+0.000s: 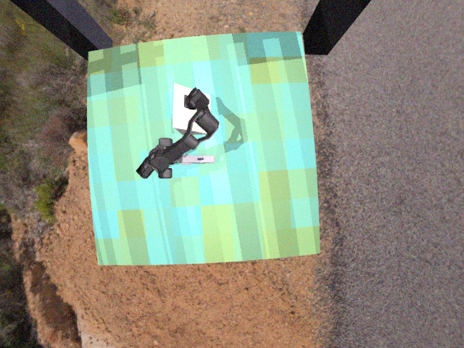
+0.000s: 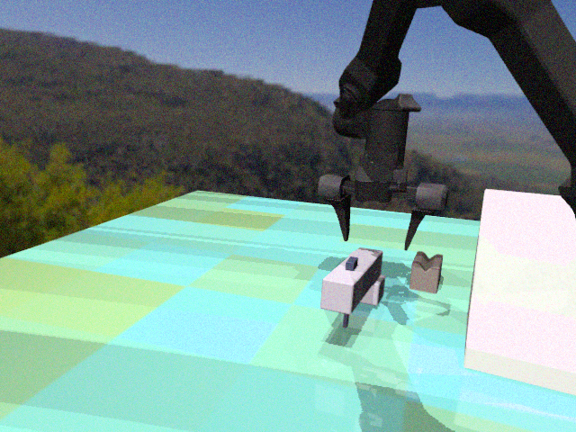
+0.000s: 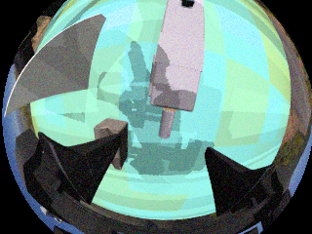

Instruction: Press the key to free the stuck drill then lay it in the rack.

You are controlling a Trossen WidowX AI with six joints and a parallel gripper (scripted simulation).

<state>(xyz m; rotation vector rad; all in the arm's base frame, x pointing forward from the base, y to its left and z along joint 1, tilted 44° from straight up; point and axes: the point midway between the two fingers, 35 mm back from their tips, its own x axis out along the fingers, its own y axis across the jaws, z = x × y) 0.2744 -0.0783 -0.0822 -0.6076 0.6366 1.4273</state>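
The drill lies 7 cm to the left of my gripper tip and 1 cm below it. From my gripper tip the other things lie so: dark key: 16 cm to the left, 1 cm below; block: 13 cm to the left, 1 cm below; brown notched rack: 8 cm behind, 4 cm to the right, 4 cm below.
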